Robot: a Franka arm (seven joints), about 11 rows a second.
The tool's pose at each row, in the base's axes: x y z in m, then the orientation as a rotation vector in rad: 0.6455, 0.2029, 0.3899, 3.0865, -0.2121, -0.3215; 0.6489, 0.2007, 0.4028, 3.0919, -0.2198, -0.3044; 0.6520, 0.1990, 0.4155, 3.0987, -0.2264, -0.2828; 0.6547, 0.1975, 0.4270, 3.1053, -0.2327, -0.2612; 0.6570, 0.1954, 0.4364, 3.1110, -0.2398, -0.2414; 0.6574, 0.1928, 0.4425, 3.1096, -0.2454, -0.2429; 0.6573, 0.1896, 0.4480, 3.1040, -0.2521, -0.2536; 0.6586, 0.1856, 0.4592, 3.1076, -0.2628, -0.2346; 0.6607, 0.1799, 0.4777, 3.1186, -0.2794, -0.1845; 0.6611, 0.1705, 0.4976, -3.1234, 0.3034, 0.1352; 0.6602, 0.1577, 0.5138, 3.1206, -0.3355, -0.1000; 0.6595, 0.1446, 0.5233, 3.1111, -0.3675, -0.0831; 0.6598, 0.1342, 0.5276, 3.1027, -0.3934, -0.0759
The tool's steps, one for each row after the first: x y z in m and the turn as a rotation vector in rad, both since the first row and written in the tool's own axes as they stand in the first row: 0.0010, 0.0023, -0.0133, 0.0054, 0.0109, 0.0044; 0.0016, 0.0042, -0.0263, 0.0120, 0.0246, 0.0080; 0.0021, 0.0058, -0.0381, 0.0184, 0.0384, 0.0114; 0.0027, 0.0080, -0.0477, 0.0243, 0.0508, 0.0153; 0.0023, 0.0108, -0.0537, 0.0238, 0.0498, 0.0190; 0.0015, 0.0142, -0.0591, 0.0196, 0.0429, 0.0239; 0.0010, 0.0185, -0.0702, 0.0241, 0.0549, 0.0304; 0.0001, 0.0247, -0.0886, 0.0364, 0.0864, 0.0399; -0.0022, 0.0349, -0.1080, 0.0457, 0.1172, 0.0547; -0.0046, 0.0484, -0.1235, 0.0473, 0.1391, 0.0757; -0.0054, 0.0619, -0.1324, 0.0439, 0.1497, 0.0974; -0.0046, 0.0723, -0.1365, 0.0406, 0.1541, 0.1151
